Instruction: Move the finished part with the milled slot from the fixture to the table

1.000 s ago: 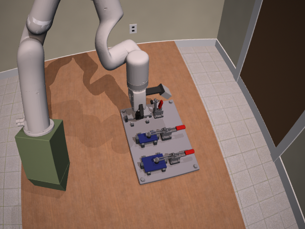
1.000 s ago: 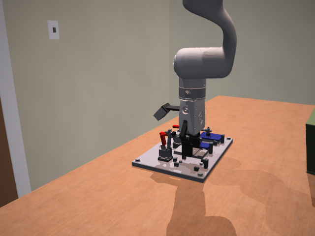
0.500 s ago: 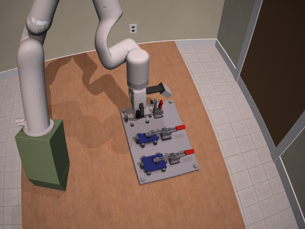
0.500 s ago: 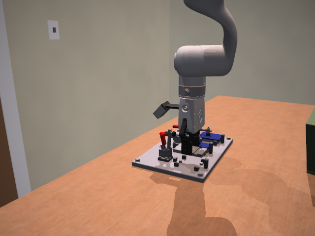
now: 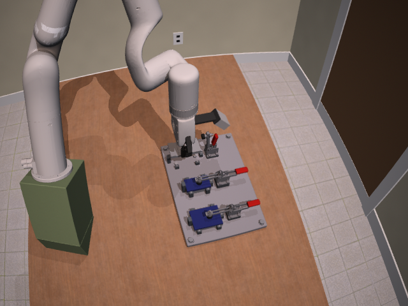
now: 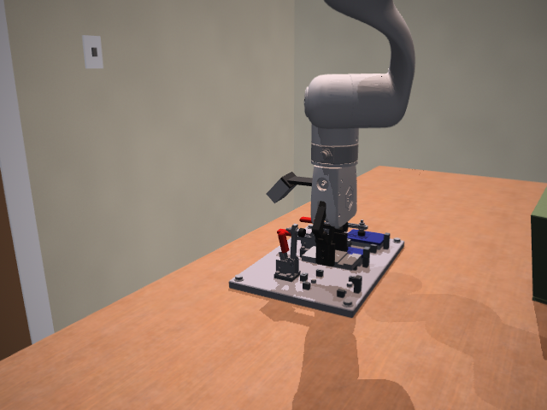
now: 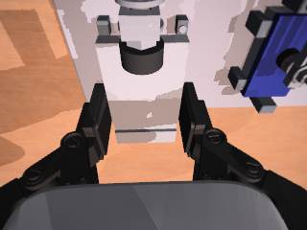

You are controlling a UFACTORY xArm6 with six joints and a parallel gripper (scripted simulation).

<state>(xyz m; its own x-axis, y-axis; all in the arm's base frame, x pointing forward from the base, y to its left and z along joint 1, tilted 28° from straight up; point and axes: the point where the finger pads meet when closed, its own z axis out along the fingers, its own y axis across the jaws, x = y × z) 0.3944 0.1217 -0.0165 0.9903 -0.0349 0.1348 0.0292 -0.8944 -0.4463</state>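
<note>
Right now the grey fixture plate is 60 mm ahead of my hand, 110 mm to the right of it and 80 mm below it. From my hand the other things lie so: grey finished part (10 mm behind, 20 mm below).
</note>
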